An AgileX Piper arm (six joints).
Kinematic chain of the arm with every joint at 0, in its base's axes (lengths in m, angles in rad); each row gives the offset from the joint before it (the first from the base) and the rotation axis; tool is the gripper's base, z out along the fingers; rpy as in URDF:
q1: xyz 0 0 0.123 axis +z
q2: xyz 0 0 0 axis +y
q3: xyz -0.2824 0 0.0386 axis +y
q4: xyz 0.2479 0 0.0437 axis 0.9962 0 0.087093
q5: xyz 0 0 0 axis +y
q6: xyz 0.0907 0 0.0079 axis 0.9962 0 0.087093
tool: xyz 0 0 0 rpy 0 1.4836 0
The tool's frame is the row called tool.
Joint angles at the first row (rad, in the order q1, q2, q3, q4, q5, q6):
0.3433 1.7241 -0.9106 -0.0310 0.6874 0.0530
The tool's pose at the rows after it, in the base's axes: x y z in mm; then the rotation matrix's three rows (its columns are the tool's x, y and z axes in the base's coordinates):
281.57 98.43 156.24; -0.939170 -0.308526 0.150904; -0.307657 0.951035 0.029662; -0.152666 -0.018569 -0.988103
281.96 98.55 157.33; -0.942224 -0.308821 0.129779; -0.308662 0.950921 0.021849; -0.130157 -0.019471 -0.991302
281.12 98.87 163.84; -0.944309 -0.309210 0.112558; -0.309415 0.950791 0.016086; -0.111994 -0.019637 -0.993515
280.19 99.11 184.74; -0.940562 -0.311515 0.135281; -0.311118 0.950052 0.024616; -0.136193 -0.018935 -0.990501
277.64 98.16 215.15; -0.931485 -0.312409 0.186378; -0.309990 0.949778 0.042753; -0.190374 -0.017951 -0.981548
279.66 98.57 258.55; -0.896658 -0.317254 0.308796; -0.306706 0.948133 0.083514; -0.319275 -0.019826 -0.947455
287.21 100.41 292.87; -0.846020 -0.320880 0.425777; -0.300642 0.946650 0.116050; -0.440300 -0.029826 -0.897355
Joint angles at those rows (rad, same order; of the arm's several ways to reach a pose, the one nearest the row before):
0.3433 1.7272 -0.9156 -0.0357 0.6940 0.0539
0.3433 1.7315 -0.9285 -0.0348 0.7253 0.0526
0.3452 1.7201 -0.9452 -0.0329 0.7717 0.0520
0.3470 1.6705 -0.9753 -0.0311 0.8270 0.0483
0.3470 1.5974 -1.0155 -0.0299 0.8852 0.0442
0.3470 1.5179 -1.0936 -0.0336 0.9094 0.0371
0.3470 1.4865 -1.1802 -0.0457 0.8965 0.0335

